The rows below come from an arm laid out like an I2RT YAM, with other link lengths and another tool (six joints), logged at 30 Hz.
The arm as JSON. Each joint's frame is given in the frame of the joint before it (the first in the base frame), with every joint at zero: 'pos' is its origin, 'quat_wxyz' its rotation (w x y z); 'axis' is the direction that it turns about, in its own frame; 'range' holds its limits. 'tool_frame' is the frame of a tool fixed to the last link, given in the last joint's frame.
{
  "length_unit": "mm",
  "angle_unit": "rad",
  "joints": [
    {
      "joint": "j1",
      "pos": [
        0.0,
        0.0,
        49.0
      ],
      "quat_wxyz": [
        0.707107,
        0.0,
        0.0,
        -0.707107
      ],
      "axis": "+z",
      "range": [
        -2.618,
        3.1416
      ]
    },
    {
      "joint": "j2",
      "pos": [
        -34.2,
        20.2,
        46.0
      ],
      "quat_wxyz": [
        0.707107,
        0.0,
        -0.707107,
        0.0
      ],
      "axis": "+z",
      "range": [
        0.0,
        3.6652
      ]
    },
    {
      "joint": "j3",
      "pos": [
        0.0,
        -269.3,
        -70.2
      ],
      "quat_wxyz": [
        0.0,
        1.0,
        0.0,
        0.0
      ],
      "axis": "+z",
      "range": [
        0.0,
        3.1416
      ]
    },
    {
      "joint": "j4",
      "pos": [
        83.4,
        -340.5,
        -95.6
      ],
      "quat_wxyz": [
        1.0,
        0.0,
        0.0,
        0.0
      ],
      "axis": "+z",
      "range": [
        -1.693,
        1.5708
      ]
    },
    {
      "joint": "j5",
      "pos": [
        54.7,
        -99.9,
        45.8
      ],
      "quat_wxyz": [
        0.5,
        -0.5,
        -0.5,
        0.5
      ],
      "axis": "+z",
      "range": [
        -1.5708,
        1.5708
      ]
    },
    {
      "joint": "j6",
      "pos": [
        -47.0,
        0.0,
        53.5
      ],
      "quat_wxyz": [
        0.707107,
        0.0,
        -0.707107,
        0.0
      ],
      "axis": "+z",
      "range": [
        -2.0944,
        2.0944
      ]
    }
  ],
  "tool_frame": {
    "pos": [
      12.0,
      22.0,
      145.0
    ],
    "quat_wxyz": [
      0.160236,
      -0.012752,
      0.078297,
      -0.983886
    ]
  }
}
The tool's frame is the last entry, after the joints.
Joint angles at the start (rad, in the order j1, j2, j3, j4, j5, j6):
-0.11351 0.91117 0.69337 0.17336 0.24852 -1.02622
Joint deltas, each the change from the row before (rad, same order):
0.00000 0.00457 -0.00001 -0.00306 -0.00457 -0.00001
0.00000 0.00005 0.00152 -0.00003 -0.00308 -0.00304
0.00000 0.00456 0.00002 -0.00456 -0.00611 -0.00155
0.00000 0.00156 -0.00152 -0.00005 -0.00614 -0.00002
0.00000 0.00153 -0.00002 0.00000 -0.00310 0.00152
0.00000 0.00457 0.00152 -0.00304 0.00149 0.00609
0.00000 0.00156 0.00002 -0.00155 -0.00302 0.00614
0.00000 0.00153 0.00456 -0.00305 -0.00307 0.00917
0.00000 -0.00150 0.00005 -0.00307 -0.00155 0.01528
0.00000 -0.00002 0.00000 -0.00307 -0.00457 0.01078
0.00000 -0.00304 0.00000 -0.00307 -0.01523 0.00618
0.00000 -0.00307 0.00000 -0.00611 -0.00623 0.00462
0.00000 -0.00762 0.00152 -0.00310 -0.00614 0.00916
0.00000 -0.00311 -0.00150 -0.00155 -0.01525 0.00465
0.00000 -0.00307 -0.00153 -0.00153 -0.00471 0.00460
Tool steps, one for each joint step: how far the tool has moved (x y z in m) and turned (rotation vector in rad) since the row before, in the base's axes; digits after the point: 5 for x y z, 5 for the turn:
0.00102 0.00074 -0.00304 0.00108 0.00757 0.00457
0.00023 0.00048 0.00092 -0.00285 -0.00039 0.00323
0.00102 0.00099 -0.00345 -0.00009 0.00954 0.00618
0.00061 0.00109 -0.00173 0.00071 0.00307 0.00613
0.00048 0.00057 -0.00074 0.00180 0.00101 0.00300
0.00068 -0.00021 -0.00206 0.00632 0.00403 -0.00189
0.00044 0.00067 -0.00117 0.00634 0.00101 0.00258
0.00059 0.00074 0.00130 0.00886 -0.00303 0.00240
-0.00017 0.00069 -0.00012 0.01468 -0.00350 0.00044
0.00022 0.00110 -0.00086 0.01086 -0.00051 0.00375
0.00027 0.00301 0.00053 0.00703 -0.00205 0.01471
-0.00043 0.00135 -0.00030 0.00522 0.00156 0.00585
-0.00100 0.00151 0.00369 0.00851 -0.00879 0.00542
0.00017 0.00300 0.00005 0.00557 -0.00153 0.01486
-0.00039 0.00106 0.00004 0.00475 -0.00133 0.00436

